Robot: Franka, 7 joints.
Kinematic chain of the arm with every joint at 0, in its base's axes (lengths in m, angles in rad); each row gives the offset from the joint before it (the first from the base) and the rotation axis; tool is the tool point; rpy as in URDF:
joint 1: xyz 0 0 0.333 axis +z
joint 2: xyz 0 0 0 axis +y
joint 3: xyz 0 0 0.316 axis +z
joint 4: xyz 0.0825 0 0 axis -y
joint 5: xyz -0.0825 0 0.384 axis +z
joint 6: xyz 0 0 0 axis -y
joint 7: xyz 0.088 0 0 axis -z
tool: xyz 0 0 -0.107 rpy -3.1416 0 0
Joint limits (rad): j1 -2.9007..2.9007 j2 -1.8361..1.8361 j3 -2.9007..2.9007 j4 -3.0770..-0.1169 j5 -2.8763..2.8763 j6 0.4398..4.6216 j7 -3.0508..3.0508
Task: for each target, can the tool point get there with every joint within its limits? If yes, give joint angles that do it. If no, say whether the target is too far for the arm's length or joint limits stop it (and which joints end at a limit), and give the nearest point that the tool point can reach.
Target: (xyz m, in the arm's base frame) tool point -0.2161 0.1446 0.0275
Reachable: yes | joints 2.3567 0.9484 0.2016 -2.1981 -0.2291 1.1801 -0.4993
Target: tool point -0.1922 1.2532 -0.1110
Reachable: no: too far | nearest point -0.1227 0.8003 0.0495 | short by 0.485 m
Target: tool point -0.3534 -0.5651 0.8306
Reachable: yes | joints -1.6243 1.1306 -1.9854 -0.7450 -1.3642 2.0387 1.7829
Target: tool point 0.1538 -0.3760 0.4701
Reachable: yes | joints 0.8050 0.6053 -1.9603 -2.2320 -0.4846 1.3977 0.5725
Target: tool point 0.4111 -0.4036 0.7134
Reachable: yes | joints -1.1090 1.3084 2.0168 -0.6052 -2.0183 4.2062 -0.9966
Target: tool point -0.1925 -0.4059 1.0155
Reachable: yes | joints -0.0196 0.0490 -2.1114 -0.9310 -2.3473 2.7000 -0.8792
